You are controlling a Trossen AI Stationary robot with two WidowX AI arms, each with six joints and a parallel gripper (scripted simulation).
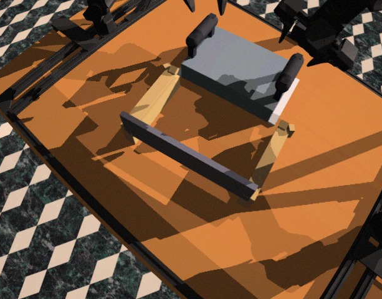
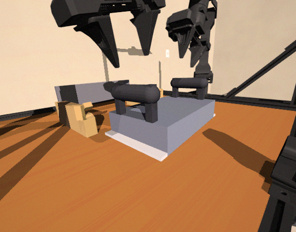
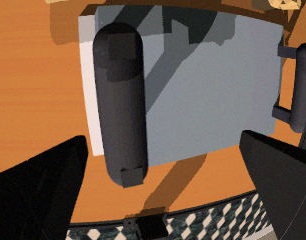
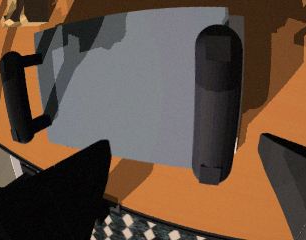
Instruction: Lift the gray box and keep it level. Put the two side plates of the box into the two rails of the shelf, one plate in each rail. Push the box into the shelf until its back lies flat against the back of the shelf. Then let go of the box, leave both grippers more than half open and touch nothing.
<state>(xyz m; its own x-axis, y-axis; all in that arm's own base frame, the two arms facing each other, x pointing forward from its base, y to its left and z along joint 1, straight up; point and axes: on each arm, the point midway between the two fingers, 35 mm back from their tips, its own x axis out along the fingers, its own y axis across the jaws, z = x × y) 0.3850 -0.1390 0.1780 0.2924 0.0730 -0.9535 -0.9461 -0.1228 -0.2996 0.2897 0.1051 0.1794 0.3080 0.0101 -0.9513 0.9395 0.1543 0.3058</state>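
My right gripper is now 140 mm above the gray box, 120 mm to the right of it and 20 mm past it. Also, from my right hand: dark back plate (280 mm ahead, 190 mm to the left, 120 mm below).
My left gripper is now 2 cm short of the gray box, 12 cm to the left of it and 14 cm above it. From my left hand the other things lie so: dark back plate 32 cm ahead, 5 cm to the right, 12 cm below.
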